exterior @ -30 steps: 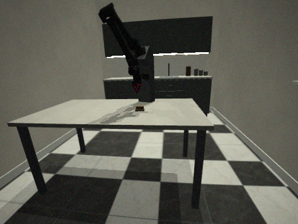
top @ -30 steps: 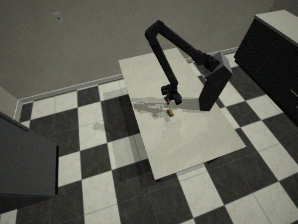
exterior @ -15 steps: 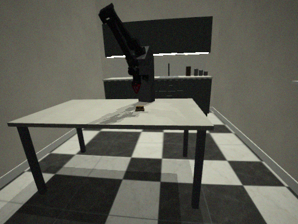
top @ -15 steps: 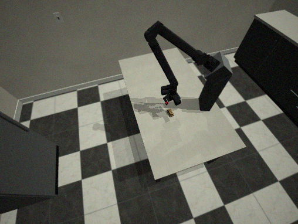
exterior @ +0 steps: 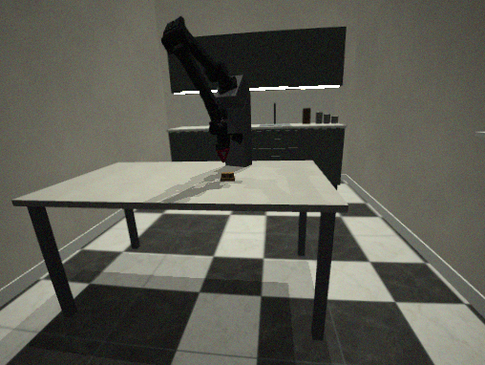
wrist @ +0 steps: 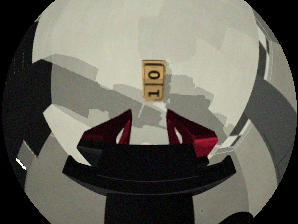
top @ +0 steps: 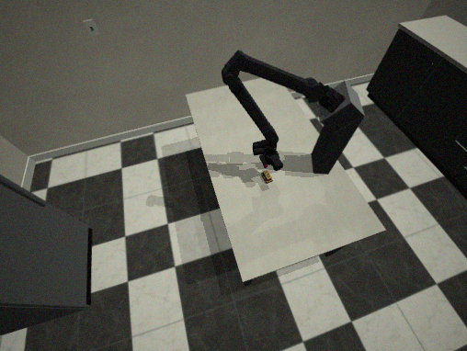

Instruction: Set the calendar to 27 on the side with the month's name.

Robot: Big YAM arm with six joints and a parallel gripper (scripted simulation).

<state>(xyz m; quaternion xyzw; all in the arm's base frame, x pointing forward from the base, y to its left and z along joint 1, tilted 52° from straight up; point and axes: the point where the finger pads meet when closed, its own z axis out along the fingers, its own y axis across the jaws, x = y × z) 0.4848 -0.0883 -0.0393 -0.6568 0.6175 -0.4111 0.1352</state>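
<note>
Right now my hand is 1 cm short of the wooden tray, 2 cm to the right of it and 10 cm above it.
</note>
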